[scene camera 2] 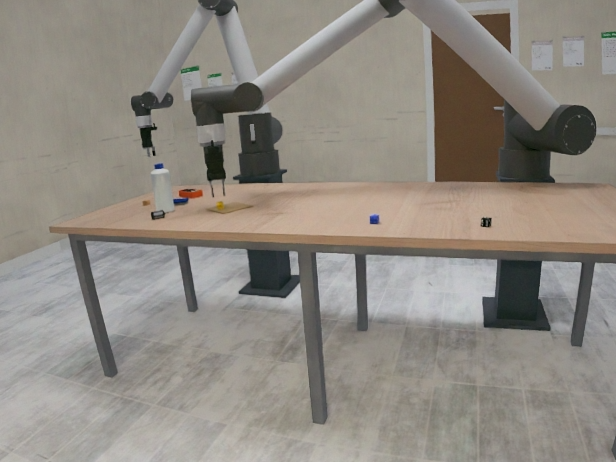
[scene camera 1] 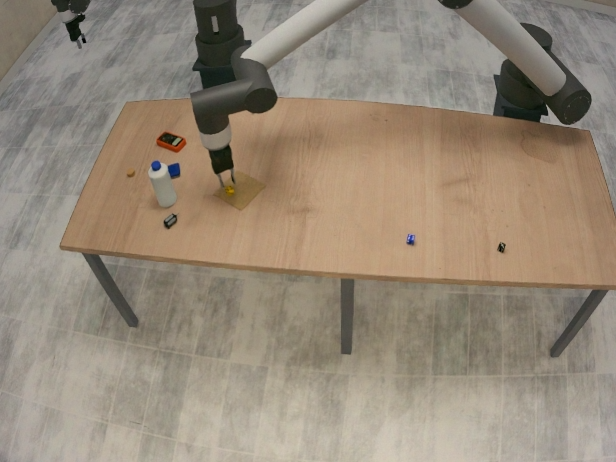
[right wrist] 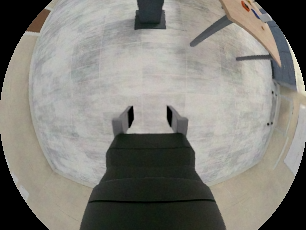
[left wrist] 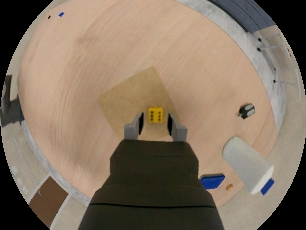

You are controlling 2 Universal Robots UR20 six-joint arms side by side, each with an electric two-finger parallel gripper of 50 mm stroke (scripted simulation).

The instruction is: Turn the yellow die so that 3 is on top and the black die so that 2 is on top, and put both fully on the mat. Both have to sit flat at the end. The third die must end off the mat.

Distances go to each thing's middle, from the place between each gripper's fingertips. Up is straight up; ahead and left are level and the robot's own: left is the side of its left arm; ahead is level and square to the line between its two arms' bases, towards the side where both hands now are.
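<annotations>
Measured from my left hand: the tan mat (scene camera 1: 246,188) is 2 cm behind it, 3 cm to the left of it and 7 cm below it; the white bottle (scene camera 1: 159,175) is 7 cm ahead of it, 24 cm to the right of it and 2 cm above it.
Measured from my right hand: the white bottle is 95 cm to the left of it, 87 cm ahead of it and 7 cm below it; the tan mat is 122 cm to the left of it, 78 cm ahead of it and 16 cm below it.
</annotations>
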